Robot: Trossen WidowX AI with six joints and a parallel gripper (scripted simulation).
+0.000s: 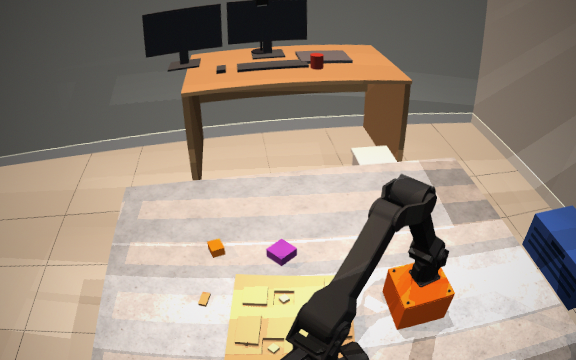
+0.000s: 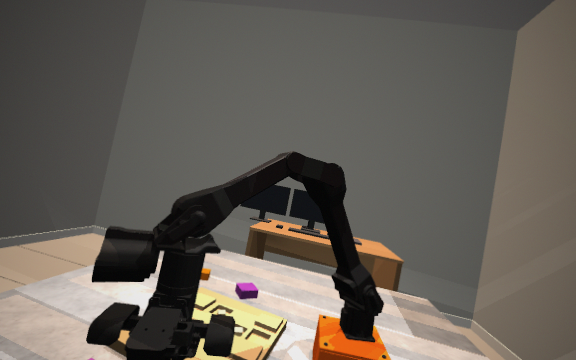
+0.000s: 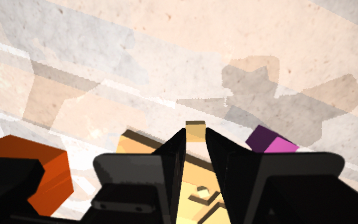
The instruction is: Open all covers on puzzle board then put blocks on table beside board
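My gripper tip is 30 mm past the tan puzzle board, 250 mm to the left of it and 50 mm above it. Round my gripper tip: flat brown piece: 170 mm ahead, 370 mm to the right, 60 mm below.
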